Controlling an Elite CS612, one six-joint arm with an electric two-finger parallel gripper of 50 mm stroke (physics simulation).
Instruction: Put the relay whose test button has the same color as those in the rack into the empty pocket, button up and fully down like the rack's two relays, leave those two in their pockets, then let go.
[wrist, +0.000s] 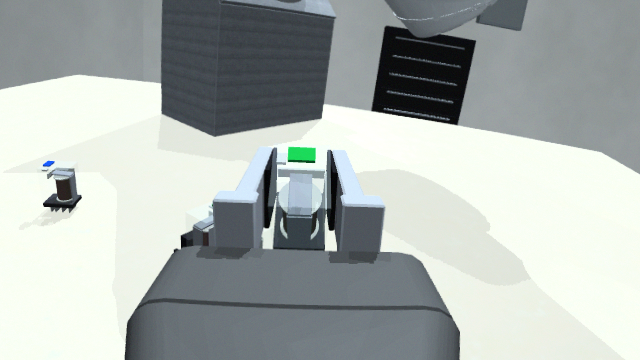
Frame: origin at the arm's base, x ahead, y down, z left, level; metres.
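Where they show: gripper, between the fingertips: (301, 172).
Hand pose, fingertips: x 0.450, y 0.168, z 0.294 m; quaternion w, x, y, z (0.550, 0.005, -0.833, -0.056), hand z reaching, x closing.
Each offset is from my fingertips to the top centre of the thing. Level surfaces: height alone.
My gripper (301, 172) is shut on a relay @[dy -0.019, dx +0.016, dz +0.008 m] (300, 197) with a green test button, a clear housing and a brown coil. The button faces up at the far end between the fingertips, and the relay's lower part is partly hidden by the gripper body. Another relay @[dy +0.062, dx -0.046, dz -0.081 m] (201, 231), with a clear housing, a dark base and a sliver of green, is partly hidden behind the left finger; I cannot tell whether it sits in a pocket. A relay with a blue button @[dy +0.066, dx -0.040, dz -0.244 m] (62, 186) stands upright on the table at the far left. The rack and its empty pocket cannot be made out.
A large dark grey block (245, 70) stands at the back of the pale table @[dy +0.110 m] (450, 200). A black slatted panel (424, 75) is beyond the table edge, below a rounded grey object (435, 15) at the top. Grey walls are behind.
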